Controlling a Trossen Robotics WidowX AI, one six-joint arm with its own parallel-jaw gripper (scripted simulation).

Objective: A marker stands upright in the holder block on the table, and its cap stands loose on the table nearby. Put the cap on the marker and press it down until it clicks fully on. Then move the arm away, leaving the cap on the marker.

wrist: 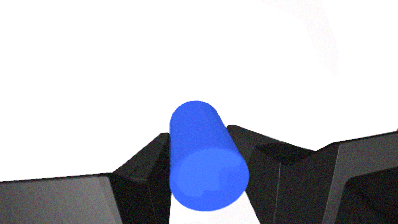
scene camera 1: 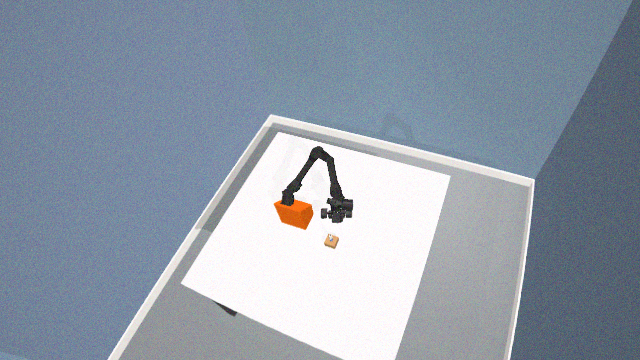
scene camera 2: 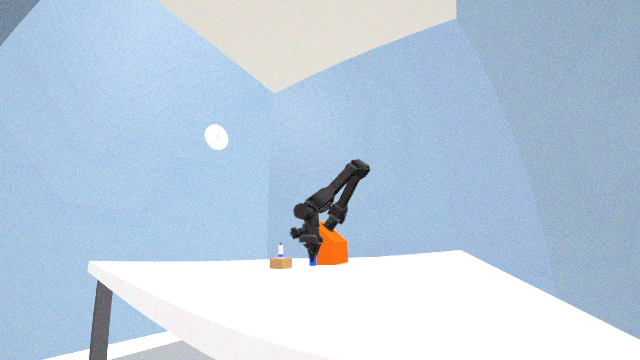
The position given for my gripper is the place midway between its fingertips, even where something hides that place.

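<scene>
There is a blue cap [wrist: 207, 171] in my gripper [scene camera 2: 312, 261], and my gripper is carrying it. My gripper also appears in the wrist view [wrist: 198, 137]. As for the blue cap, scene camera 1 does not show it, since it is hidden by my gripper.
</scene>
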